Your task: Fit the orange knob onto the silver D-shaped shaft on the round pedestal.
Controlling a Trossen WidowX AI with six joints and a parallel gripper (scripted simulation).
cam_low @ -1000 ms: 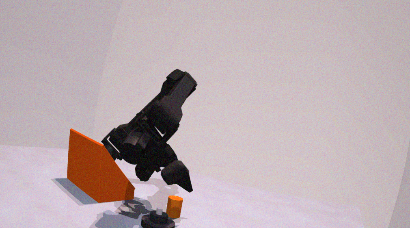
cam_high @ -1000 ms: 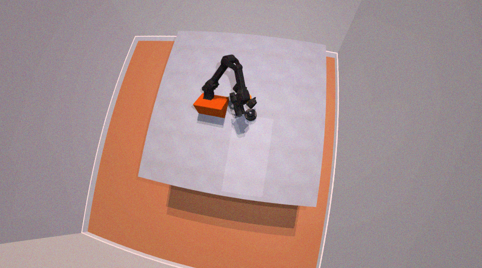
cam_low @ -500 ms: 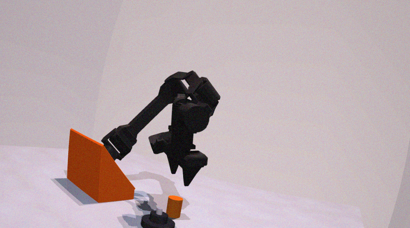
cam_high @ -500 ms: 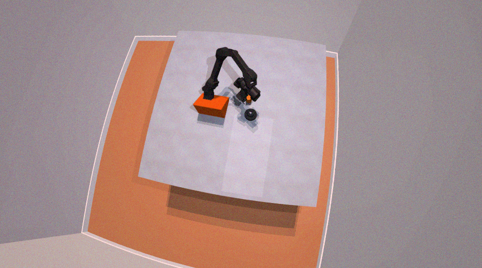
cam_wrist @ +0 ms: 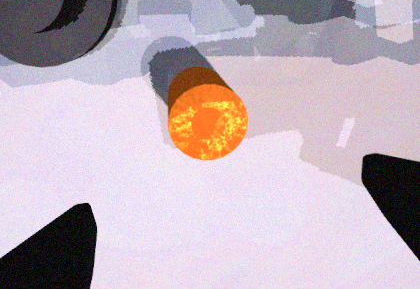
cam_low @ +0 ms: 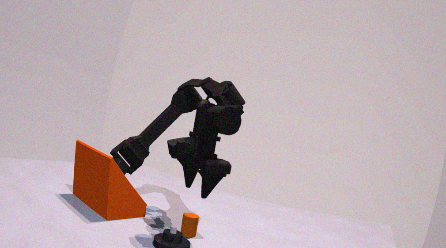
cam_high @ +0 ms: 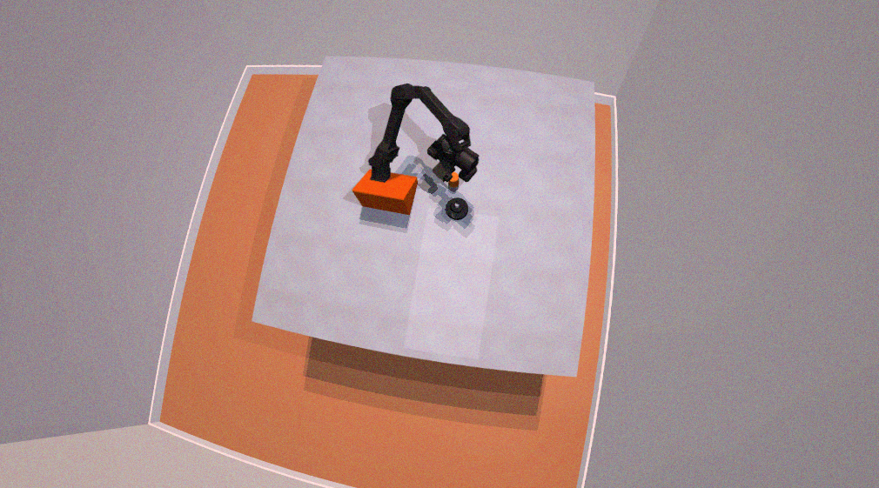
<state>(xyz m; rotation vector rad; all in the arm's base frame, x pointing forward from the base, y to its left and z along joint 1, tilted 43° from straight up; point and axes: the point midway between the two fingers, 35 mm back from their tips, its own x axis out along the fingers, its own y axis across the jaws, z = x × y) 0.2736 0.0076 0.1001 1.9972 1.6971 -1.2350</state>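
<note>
The orange knob lies 8 cm below my gripper tip. From my gripper tip the other things lie so: round pedestal 11 cm to the right, 9 cm below, 4 cm ahead.
</note>
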